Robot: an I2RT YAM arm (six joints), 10 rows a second.
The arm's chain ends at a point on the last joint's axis. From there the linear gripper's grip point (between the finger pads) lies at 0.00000 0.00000 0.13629 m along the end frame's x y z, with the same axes.
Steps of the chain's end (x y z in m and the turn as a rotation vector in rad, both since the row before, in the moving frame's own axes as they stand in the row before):
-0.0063 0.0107 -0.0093 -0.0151 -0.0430 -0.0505
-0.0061 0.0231 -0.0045 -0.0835 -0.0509 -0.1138
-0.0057 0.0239 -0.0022 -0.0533 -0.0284 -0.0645
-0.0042 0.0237 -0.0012 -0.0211 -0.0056 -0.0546
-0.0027 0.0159 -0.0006 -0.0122 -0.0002 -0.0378
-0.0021 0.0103 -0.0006 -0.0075 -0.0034 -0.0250
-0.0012 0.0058 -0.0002 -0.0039 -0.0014 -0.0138
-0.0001 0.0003 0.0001 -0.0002 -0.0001 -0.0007
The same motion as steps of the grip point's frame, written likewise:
-0.0121 0.0129 -0.0094 -0.0151 -0.0430 -0.0505
-0.0124 0.0348 -0.0052 -0.0835 -0.0509 -0.1138
-0.0093 0.0313 -0.0024 -0.0533 -0.0284 -0.0645
-0.0049 0.0266 -0.0012 -0.0211 -0.0056 -0.0546
-0.0027 0.0176 -0.0006 -0.0122 -0.0002 -0.0378
-0.0026 0.0113 -0.0006 -0.0075 -0.0034 -0.0250
-0.0014 0.0063 -0.0002 -0.0039 -0.0014 -0.0138
-0.0001 0.0003 0.0001 -0.0002 -0.0001 -0.0007

